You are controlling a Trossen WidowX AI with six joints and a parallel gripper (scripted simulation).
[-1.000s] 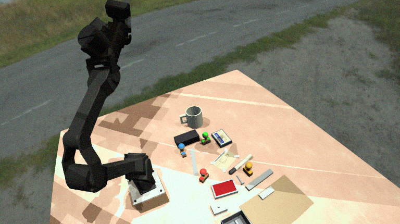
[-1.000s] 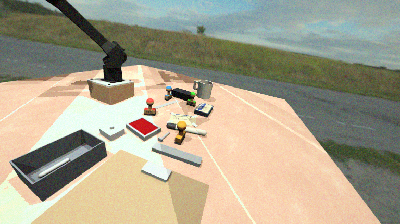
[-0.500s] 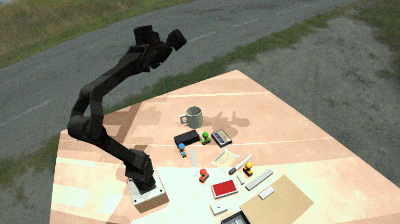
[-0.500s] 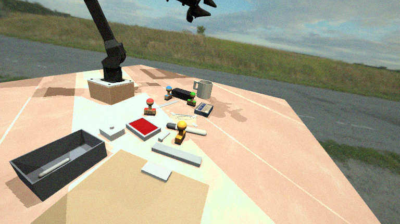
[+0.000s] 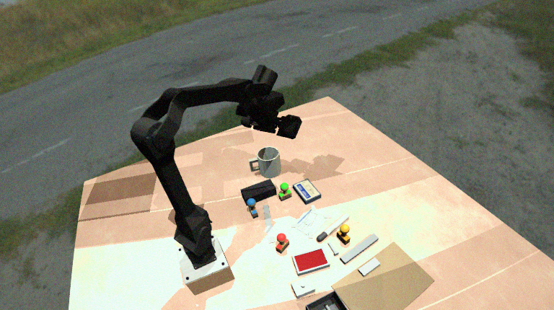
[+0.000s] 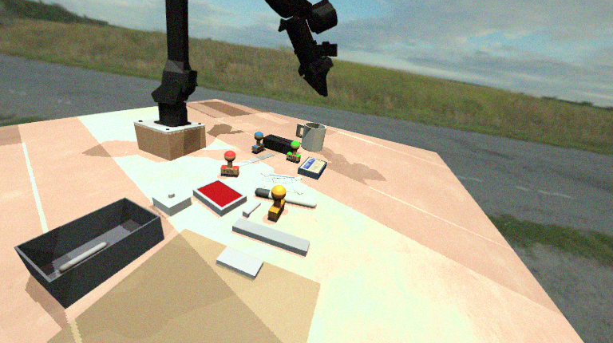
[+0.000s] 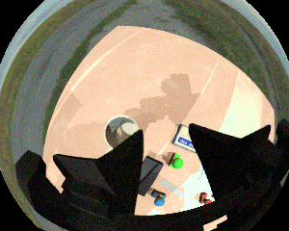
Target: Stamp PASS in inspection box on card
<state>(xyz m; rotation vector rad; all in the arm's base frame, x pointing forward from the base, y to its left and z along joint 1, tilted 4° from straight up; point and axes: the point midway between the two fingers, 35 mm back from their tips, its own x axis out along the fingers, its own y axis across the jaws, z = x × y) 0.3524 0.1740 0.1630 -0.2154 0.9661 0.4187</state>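
Right now the green-knobbed stamp is 50 mm behind my gripper tip, 70 mm to the right of it and 180 mm below it. Also, from my gripper tip: mug: 40 mm behind, 80 mm to the left, 170 mm below; then blue stamp pad: 20 mm ahead, 100 mm to the right, 190 mm below; then black box: 120 mm behind, 10 mm to the right, 180 mm below.
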